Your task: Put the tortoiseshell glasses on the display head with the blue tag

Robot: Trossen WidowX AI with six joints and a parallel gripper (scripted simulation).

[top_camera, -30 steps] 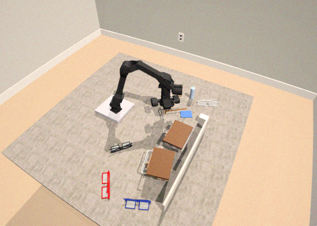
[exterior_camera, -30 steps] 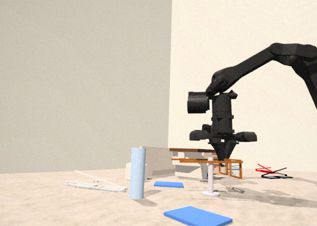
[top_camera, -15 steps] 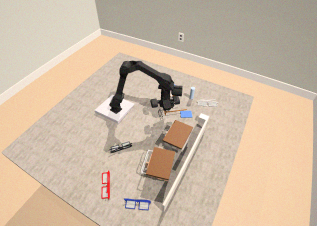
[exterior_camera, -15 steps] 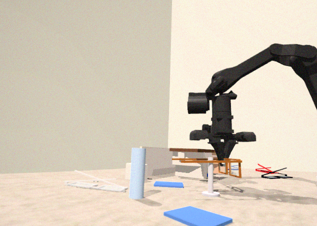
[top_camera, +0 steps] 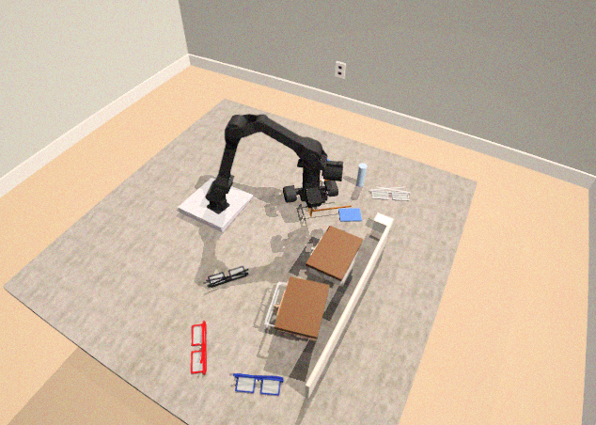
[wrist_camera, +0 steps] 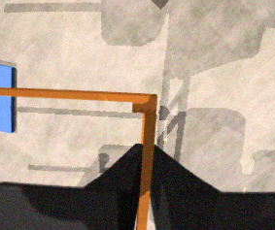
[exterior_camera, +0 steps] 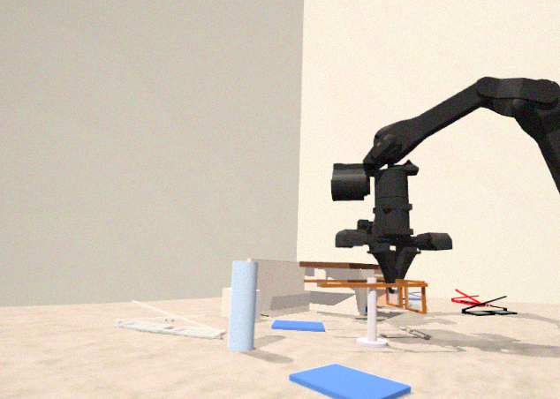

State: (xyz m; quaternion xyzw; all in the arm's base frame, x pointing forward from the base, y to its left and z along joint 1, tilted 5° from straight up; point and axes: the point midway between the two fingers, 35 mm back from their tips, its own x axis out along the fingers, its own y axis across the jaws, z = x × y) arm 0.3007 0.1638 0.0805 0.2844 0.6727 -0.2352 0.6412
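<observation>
The white post is 12 cm to the left of my gripper tip, 3 cm below it and 2 cm behind it. Round my gripper tip: long white rail: 32 cm ahead, 24 cm to the right; light blue cylinder: 27 cm to the left, 7 cm ahead, 1 cm below.
</observation>
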